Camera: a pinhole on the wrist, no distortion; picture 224 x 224 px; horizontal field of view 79.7 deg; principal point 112.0 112.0 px. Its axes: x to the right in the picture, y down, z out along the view. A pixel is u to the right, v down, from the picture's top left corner.
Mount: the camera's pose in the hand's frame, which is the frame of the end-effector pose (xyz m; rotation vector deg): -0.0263 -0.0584 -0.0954 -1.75 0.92 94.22
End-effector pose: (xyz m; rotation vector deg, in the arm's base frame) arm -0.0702 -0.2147 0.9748 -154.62 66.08 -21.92
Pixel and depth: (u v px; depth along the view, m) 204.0 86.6 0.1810
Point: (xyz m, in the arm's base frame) -0.0971 -0.2569 0.8769
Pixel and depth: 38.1 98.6 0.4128
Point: 0.2307 -0.0293 0.7426
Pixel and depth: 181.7 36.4 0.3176
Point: -0.0002 -0.3877 0.7553
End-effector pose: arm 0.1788 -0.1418 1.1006 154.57 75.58 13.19
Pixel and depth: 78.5 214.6 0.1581
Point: 0.0239 -0.1978 1.0088
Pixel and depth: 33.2 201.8 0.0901
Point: 0.0402 -0.1388 1.0775
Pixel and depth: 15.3 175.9 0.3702
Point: -0.1318 -0.1039 0.7506
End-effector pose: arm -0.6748 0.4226 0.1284 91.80 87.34 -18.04
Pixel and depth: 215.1 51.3 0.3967
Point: -0.2940 0.3338 -0.0206
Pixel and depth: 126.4 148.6 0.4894
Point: -0.5661 0.0261 0.0175
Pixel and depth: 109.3 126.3 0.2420
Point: -0.6841 0.2723 0.0571
